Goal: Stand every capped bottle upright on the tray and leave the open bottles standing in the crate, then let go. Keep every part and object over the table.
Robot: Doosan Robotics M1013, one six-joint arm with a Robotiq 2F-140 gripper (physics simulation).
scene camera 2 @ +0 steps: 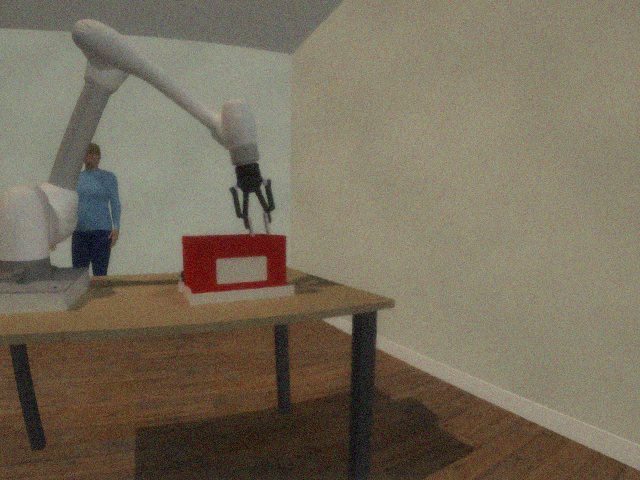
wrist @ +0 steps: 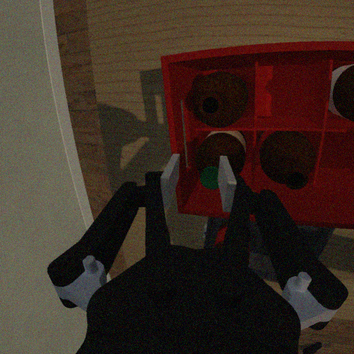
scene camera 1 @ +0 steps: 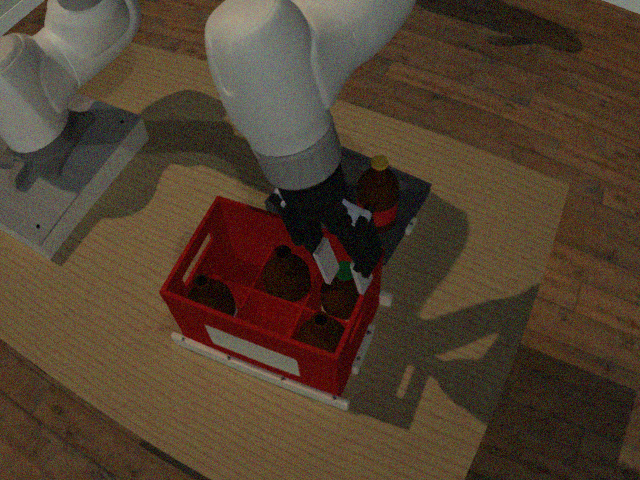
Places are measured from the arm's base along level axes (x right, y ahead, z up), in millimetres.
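Where they show: gripper, fingertip midpoint: (scene camera 1: pixel 349 280); arm's base at its link origin: (scene camera 2: pixel 26 275) (scene camera 1: pixel 46 141).
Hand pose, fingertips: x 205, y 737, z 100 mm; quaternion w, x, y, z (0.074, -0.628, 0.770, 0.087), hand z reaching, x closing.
Observation:
Each offset is from my fingertips to the top centre of the thing. "pt": to the spot under its first point. Level surfaces: height alone.
The red crate {dx +18, dy -109, dz +7 mm} (scene camera 1: pixel 248 315) (scene camera 2: pixel 199 263) (wrist: pixel 300 48) stands on the table. In it a brown bottle with a green cap {pt dx -17, dy -12, dz -5 mm} (scene camera 1: pixel 344 270) (wrist: pixel 209 178) stands in a compartment at one end. Three open brown bottles {dx -22, dy -107, dz -5 mm} (scene camera 1: pixel 285 276) {dx +56, dy -205, dz -5 mm} (scene camera 1: pixel 211 295) {dx +67, dy -21, dz -5 mm} (scene camera 1: pixel 319 333) stand in other compartments; two open bottles (wrist: pixel 218 98) (wrist: pixel 287 157) show clearly in the wrist view. A brown bottle with a yellow cap {dx -234, dy -12, dz -8 mm} (scene camera 1: pixel 378 191) stands upright on the dark tray {pt dx -307, dy +43, dz -163 mm} (scene camera 1: pixel 413 193). My gripper (scene camera 1: pixel 343 271) (scene camera 2: pixel 260 232) (wrist: pixel 198 166) is partly open and empty, its fingertips at rim height on either side of the green cap.
White strips {pt dx +119, dy -112, dz -138 mm} (scene camera 1: pixel 258 370) run along the crate's base on the wooden table {dz -168 mm} (scene camera 1: pixel 129 310) (scene camera 2: pixel 330 302). The tray lies behind the crate, partly hidden by the gripper. The arm's grey base plate (scene camera 1: pixel 93 170) is at the left. A person (scene camera 2: pixel 95 206) stands behind the table.

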